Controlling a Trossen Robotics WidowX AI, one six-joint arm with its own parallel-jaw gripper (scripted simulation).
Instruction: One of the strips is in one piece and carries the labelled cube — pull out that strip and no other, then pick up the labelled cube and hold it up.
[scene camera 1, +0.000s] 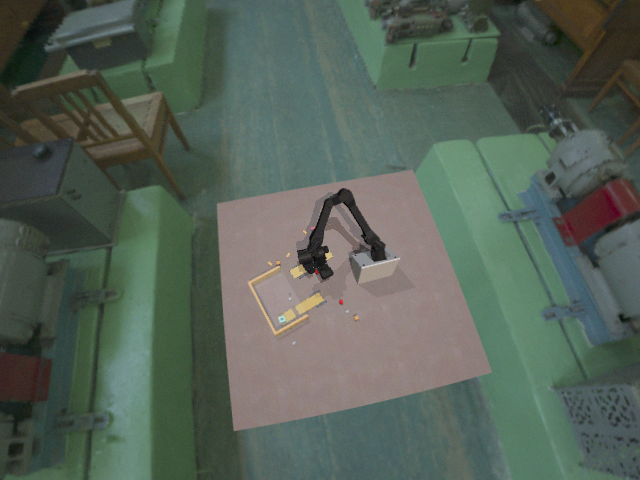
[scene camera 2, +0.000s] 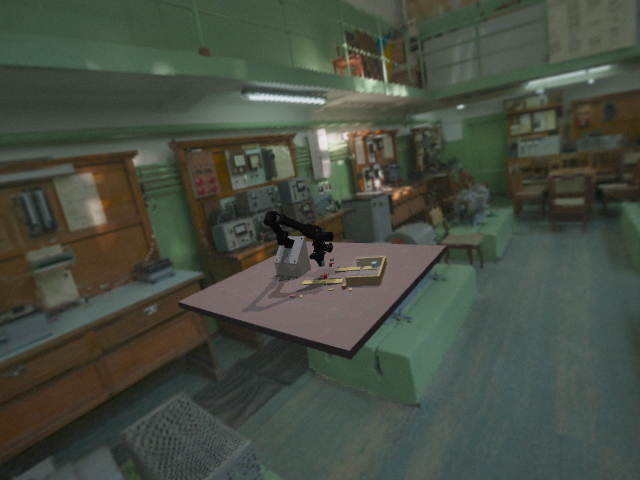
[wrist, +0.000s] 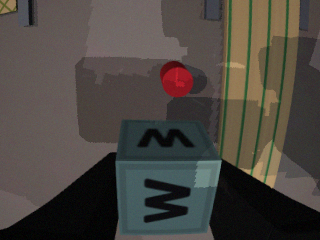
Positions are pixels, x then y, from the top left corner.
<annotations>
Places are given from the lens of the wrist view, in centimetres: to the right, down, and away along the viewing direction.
my gripper (wrist: 161, 163): 0, 2, 10
labelled cube (wrist: 166, 170): 0, 2, 7
small red piece (wrist: 176, 80): 1, -2, 15
tan strip (wrist: 260, 51): 7, -4, 16
The marked spots on the labelled cube and the small red piece are 9 cm apart.
</annotations>
